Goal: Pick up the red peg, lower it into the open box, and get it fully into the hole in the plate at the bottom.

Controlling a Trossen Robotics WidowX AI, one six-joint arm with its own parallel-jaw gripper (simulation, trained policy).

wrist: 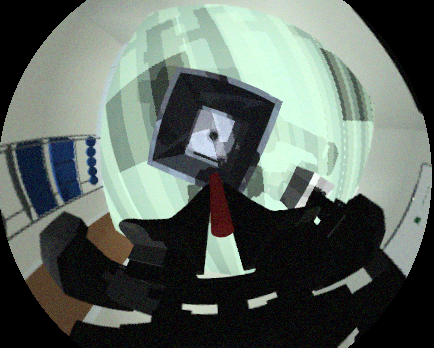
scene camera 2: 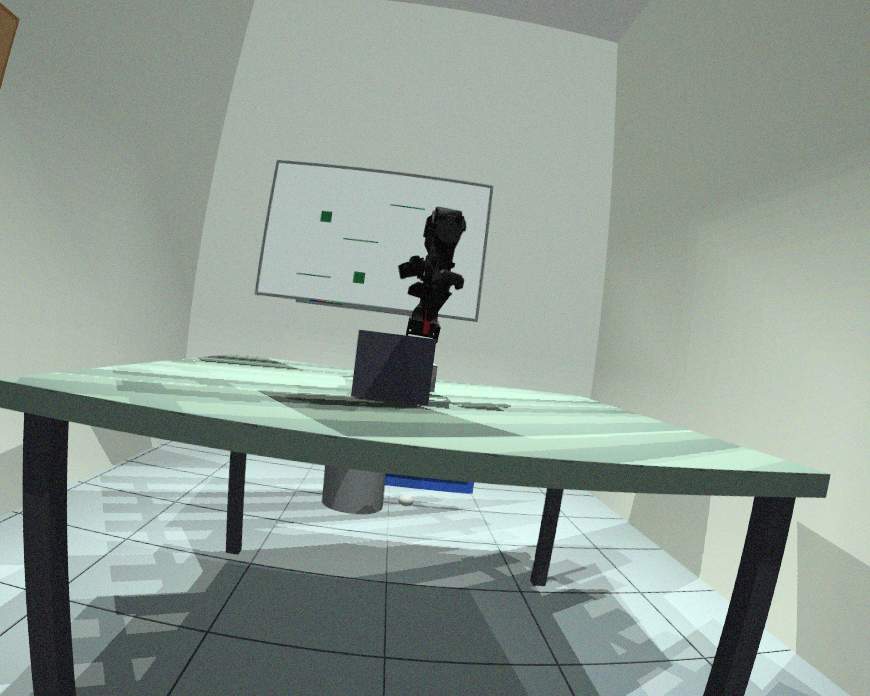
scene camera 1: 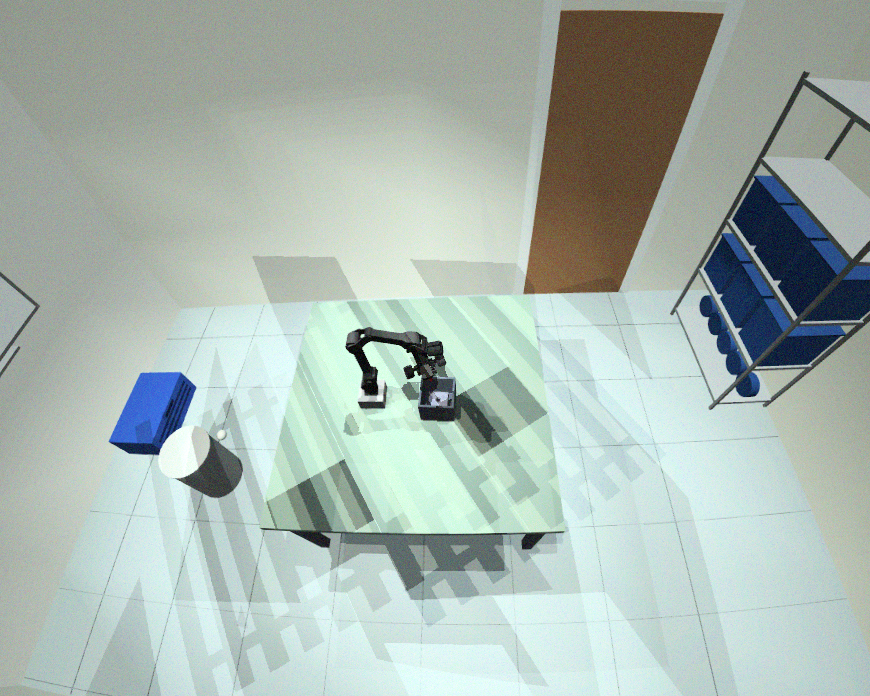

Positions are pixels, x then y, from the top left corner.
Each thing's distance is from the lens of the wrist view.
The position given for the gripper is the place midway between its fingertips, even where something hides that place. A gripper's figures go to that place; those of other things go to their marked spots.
gripper [wrist: 216,187]: 0.10 m
dark box [wrist: 191,90]: 0.23 m
